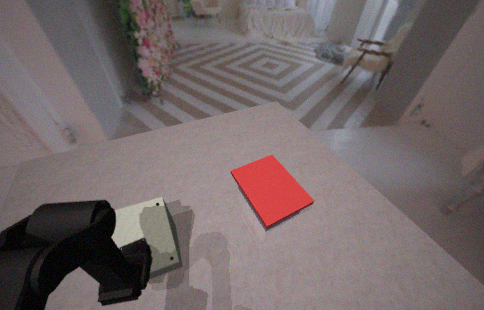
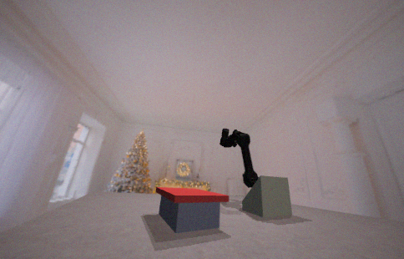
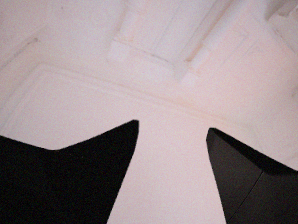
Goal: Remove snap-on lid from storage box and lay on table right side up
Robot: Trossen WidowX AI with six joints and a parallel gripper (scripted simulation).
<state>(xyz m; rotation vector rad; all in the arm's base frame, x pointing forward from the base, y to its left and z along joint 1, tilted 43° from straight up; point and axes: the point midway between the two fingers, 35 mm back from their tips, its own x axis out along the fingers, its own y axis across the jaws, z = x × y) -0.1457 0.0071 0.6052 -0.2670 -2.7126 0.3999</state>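
Right now the red lid is 63 cm ahead of my gripper tip, 46 cm to the left of it and 45 cm below it. Also, from my gripper tip: blue storage box: 63 cm ahead, 46 cm to the left, 49 cm below.
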